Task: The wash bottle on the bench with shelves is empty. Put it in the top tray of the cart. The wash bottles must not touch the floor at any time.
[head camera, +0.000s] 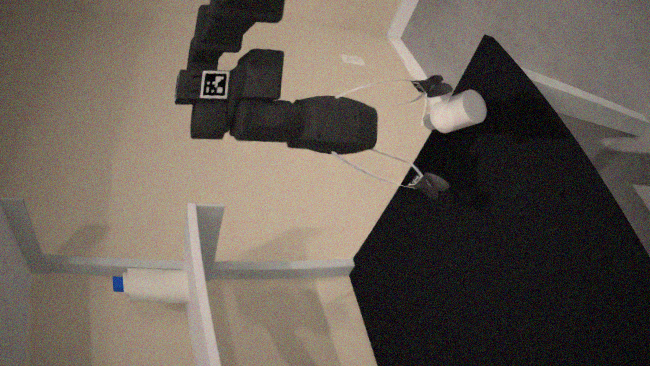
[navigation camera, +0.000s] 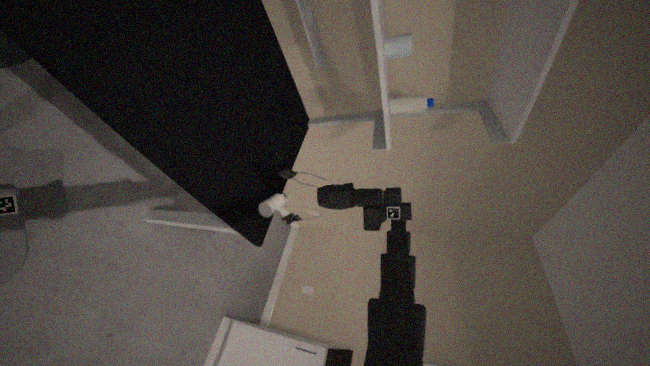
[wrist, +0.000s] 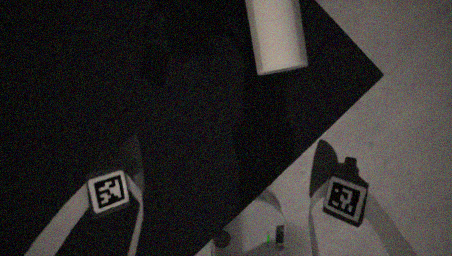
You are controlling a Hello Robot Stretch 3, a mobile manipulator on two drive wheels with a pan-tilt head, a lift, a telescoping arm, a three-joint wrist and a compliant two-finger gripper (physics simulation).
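Frame: origin at the robot's base, x back, y left, z down, level; centimetres.
Where they show: gripper, fingertip midpoint: [head camera: 448,136] [navigation camera: 281,195] [wrist: 227,157].
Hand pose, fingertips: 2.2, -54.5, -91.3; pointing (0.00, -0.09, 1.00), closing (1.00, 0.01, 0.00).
Observation:
Each offset is from my fingertips to the centre of the thing, as dx, dy, dz. Level surfaces: height alone.
The white wash bottle @(+5.7, -16.3, +12.2) [head camera: 460,111] [navigation camera: 271,206] [wrist: 279,37] stands upright near a corner of the black bench top @(dz +15.0) [head camera: 500,250] [navigation camera: 165,100] [wrist: 150,90]. Its upper end is partly hidden by a finger in the head view, and its top is cut off in the wrist view. My gripper [head camera: 436,136] [navigation camera: 289,196] [wrist: 227,157] is open and empty, with its fingers wide apart at the bench edge. In the wrist view, the bottle is beyond the fingertips and nearer the right finger. The cart cannot be made out in these views.
A white bottle with a blue cap @(-33.3, -43.0, -39.6) [head camera: 157,285] [navigation camera: 409,104] stands on a shelf [head camera: 200,300] [navigation camera: 380,65] above the bench. A pale container @(-48.9, -23.3, -35.2) [navigation camera: 398,46] stands on the same shelf. A white cabinet [navigation camera: 265,345] is at the navigation view's bottom. The robot base [wrist: 250,232] shows below.

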